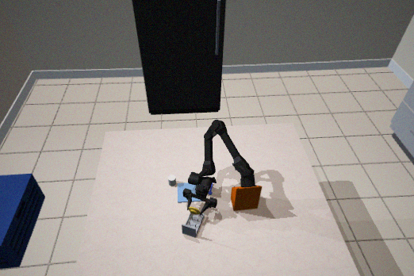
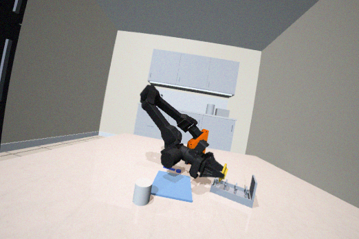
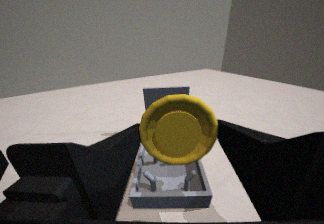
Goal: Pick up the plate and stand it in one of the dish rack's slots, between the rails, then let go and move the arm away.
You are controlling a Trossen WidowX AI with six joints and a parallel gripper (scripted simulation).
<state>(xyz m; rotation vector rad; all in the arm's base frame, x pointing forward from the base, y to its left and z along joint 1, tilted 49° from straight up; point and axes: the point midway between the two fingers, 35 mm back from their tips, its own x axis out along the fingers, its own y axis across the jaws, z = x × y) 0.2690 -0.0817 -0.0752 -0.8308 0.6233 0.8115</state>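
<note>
Right now my gripper tip is 10 mm short of the dish rack, 30 mm to the right of it and 50 mm above it. Round my gripper tip: blue spoon 130 mm behind, 160 mm to the right, 70 mm below; then light blue mat 20 mm behind, 180 mm to the right, 70 mm below; then yellow plate 10 mm to the right.
</note>
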